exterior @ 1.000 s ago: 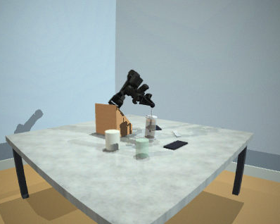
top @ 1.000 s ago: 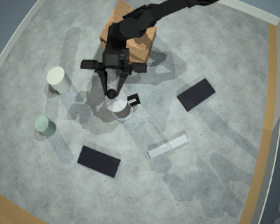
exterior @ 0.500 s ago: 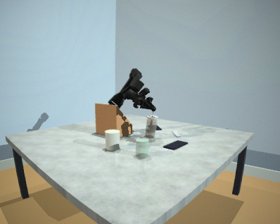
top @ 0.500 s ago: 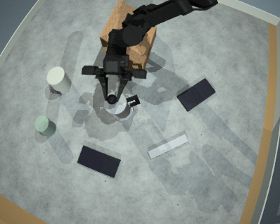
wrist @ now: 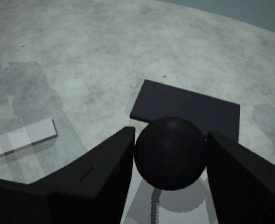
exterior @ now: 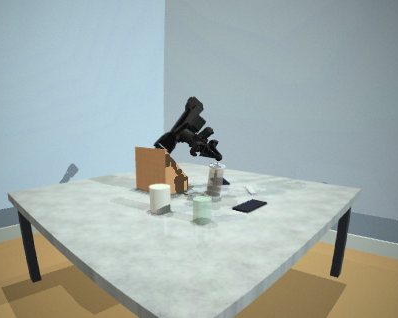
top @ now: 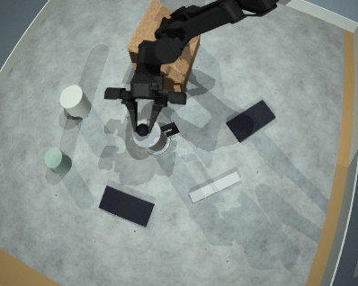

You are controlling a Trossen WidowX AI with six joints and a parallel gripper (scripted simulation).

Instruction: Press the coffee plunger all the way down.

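My gripper tip is now 9 cm above the coffee press, 3 cm past it and 2 cm to the right of it. Also, from my gripper tip: green cylinder: 27 cm to the right, 14 cm below, 10 cm ahead; then cream cylinder: 28 cm to the right, 13 cm below, 10 cm behind.
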